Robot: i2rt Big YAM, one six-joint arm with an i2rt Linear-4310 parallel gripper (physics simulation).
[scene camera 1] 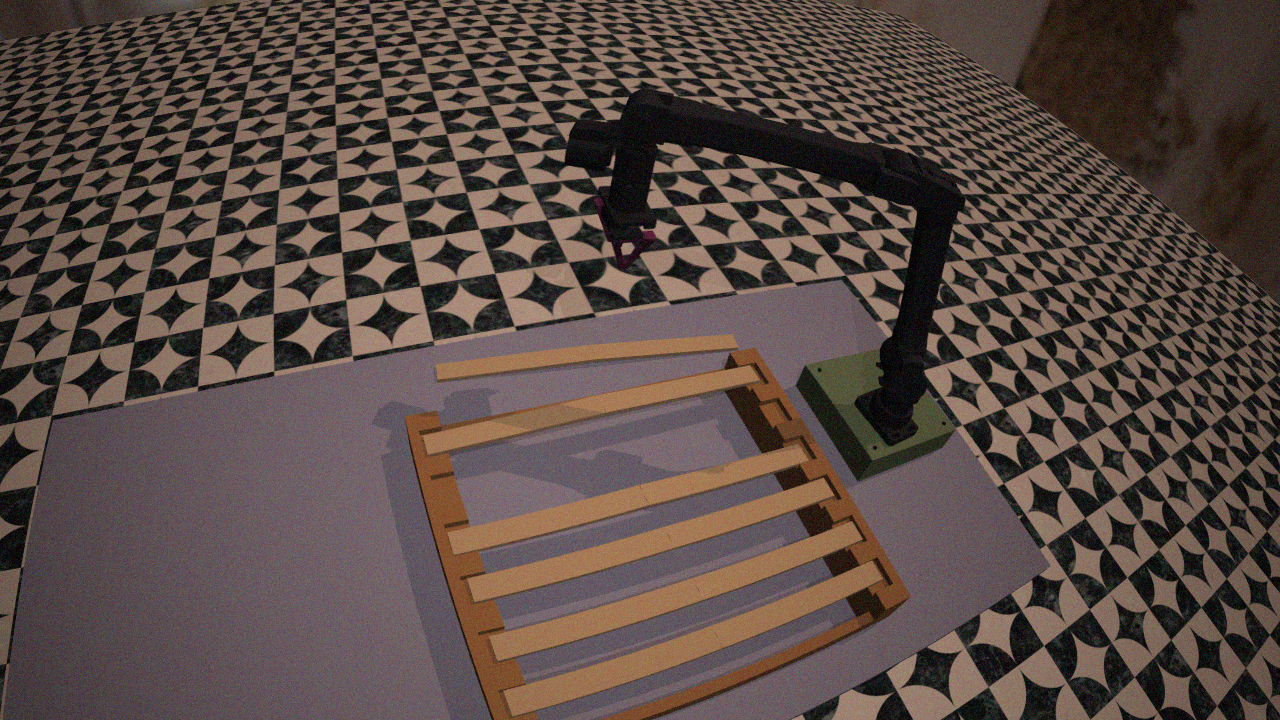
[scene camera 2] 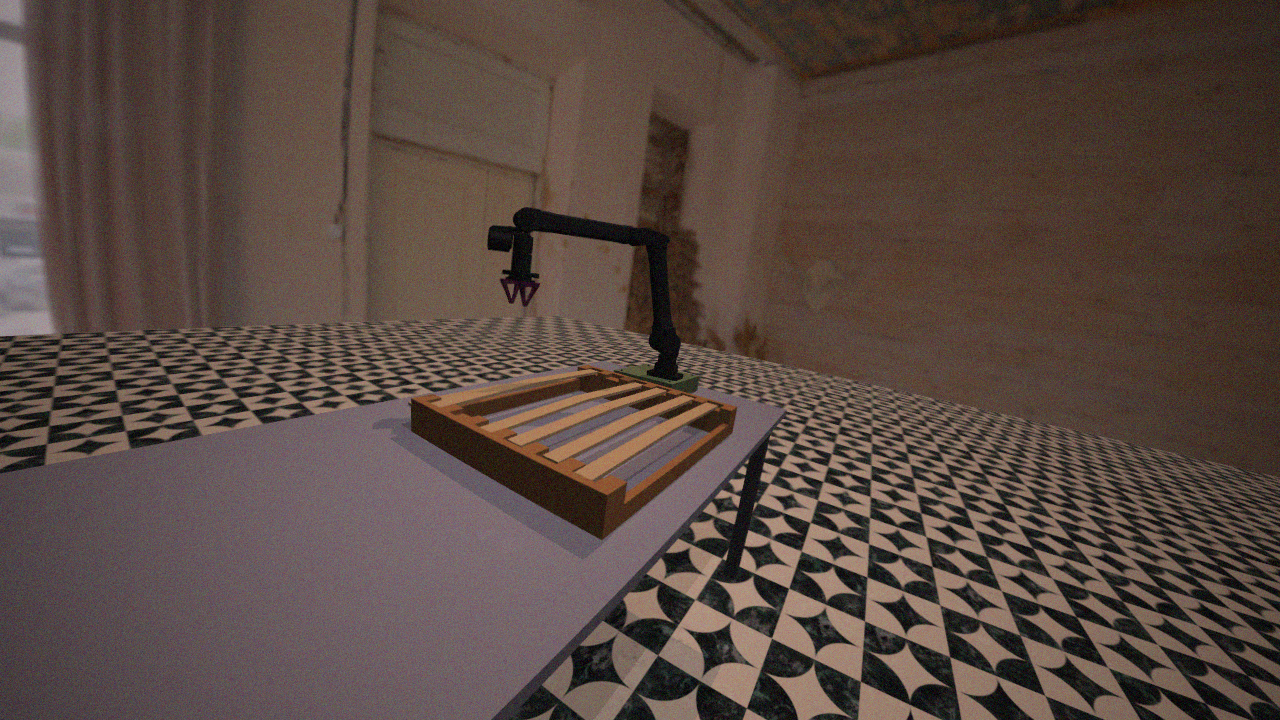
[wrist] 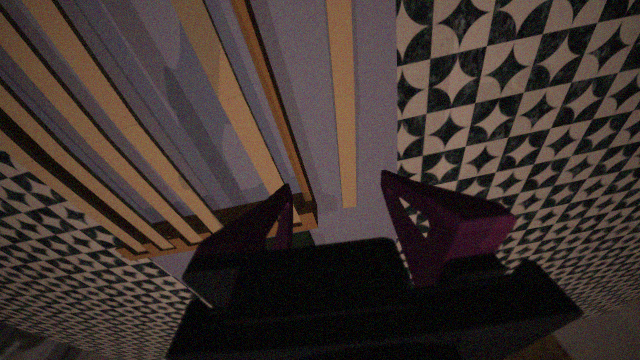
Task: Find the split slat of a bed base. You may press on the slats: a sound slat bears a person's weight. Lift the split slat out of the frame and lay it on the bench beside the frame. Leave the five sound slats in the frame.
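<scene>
One loose slat (scene camera 1: 581,358) (wrist: 344,110) lies flat on the bench (scene camera 1: 223,537) (scene camera 2: 223,555) (wrist: 377,100), beside the far side of the bed frame (scene camera 1: 447,501) (scene camera 2: 510,465) (wrist: 274,102) and apart from it. Several slats sit across the frame: one slat (scene camera 1: 590,407) nearest the loose one, the others beyond a wide gap with an empty notch (scene camera 1: 774,411). Faint lines cross some slats at mid-length; I cannot make out a crack in the loose slat. My gripper (scene camera 1: 626,265) (scene camera 2: 519,302) (wrist: 335,183) is open and empty, high above the bench. The frame hides the loose slat in scene camera 2.
The arm stands on a green base block (scene camera 1: 845,420) (scene camera 2: 689,380) at the frame's right side in scene camera 1. The bench's far edge runs close behind the loose slat, with the patterned floor (scene camera 1: 268,179) (wrist: 525,75) beyond. Arm shadows fall across the frame.
</scene>
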